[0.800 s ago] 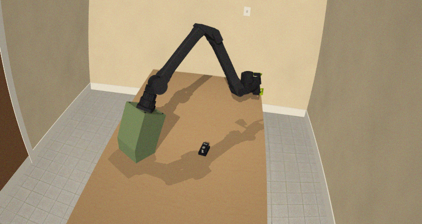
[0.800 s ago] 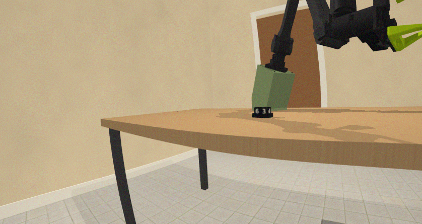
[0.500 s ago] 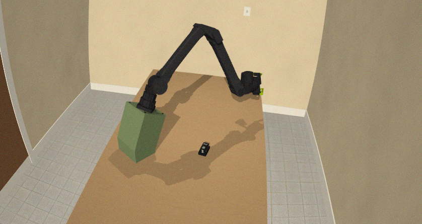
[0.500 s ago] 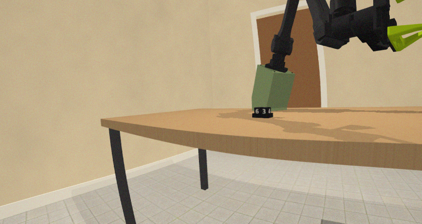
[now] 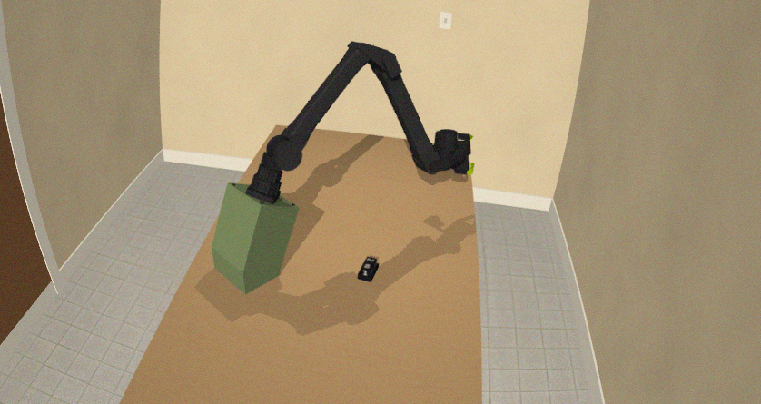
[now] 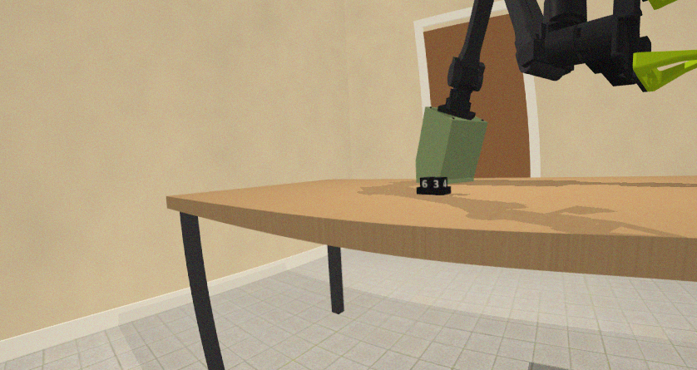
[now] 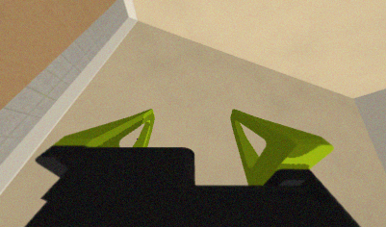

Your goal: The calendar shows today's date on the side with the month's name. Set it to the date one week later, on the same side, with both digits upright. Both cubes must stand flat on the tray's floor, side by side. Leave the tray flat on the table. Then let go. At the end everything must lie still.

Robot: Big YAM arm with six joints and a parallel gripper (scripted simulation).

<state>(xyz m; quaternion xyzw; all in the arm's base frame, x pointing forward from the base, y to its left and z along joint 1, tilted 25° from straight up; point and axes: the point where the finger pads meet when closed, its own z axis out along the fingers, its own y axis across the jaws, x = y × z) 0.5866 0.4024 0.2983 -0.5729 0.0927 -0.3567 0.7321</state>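
My gripper is now 460 mm to the left of the black tray, 290 mm past it and 220 mm above it.
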